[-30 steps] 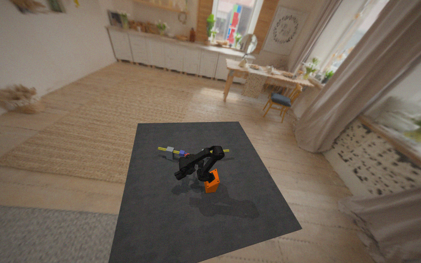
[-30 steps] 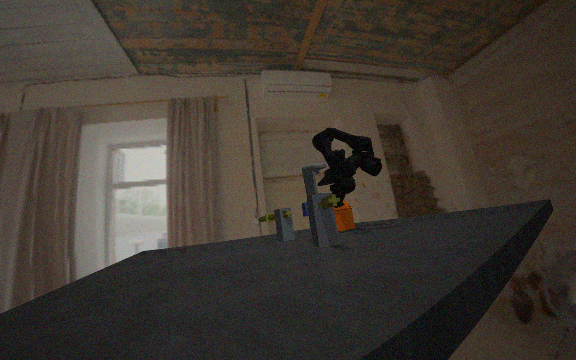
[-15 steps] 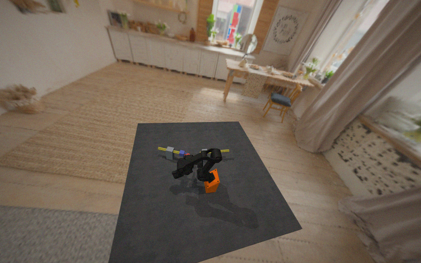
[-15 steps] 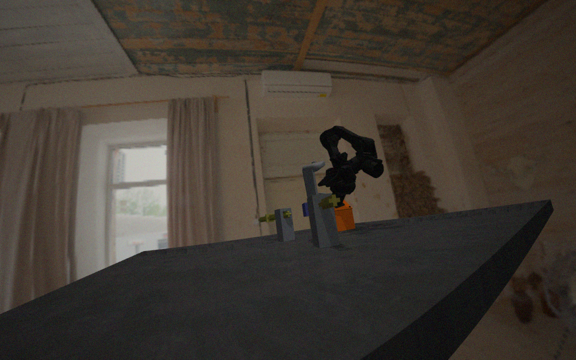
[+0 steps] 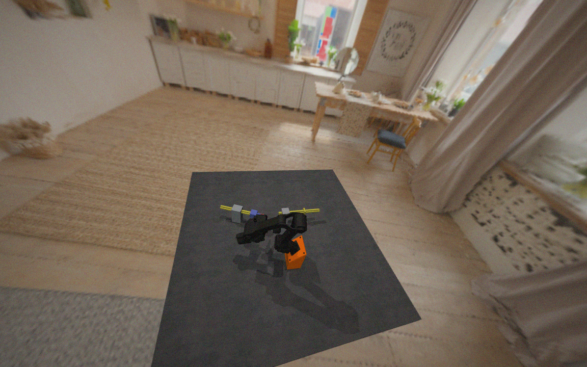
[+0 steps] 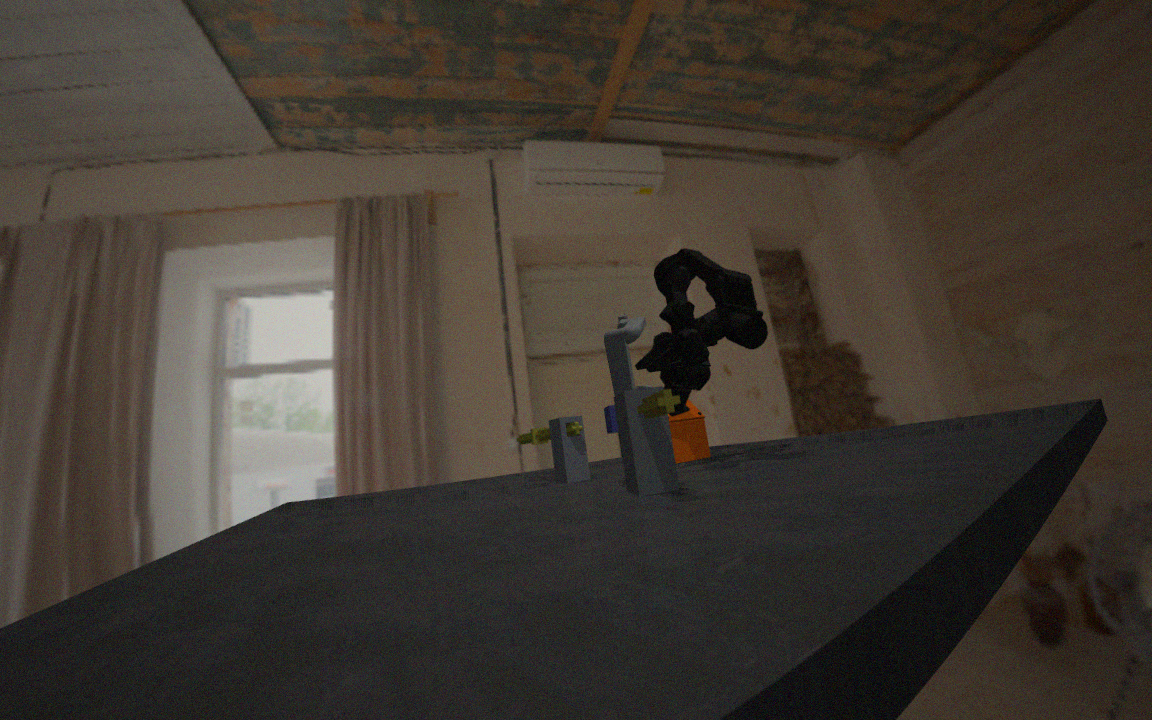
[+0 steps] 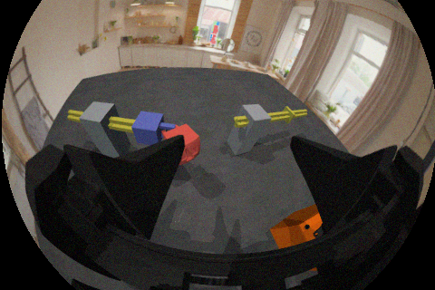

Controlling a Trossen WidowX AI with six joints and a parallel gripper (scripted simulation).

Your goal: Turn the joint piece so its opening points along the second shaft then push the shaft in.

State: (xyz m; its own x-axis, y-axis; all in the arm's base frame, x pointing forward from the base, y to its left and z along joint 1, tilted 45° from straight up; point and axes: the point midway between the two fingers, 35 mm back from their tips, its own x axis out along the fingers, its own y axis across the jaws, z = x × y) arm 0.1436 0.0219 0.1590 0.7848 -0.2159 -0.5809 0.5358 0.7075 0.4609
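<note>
The red square joint piece lies 8 cm ahead of my gripper tip, 2 cm to the left of it and 9 cm below it.
</note>
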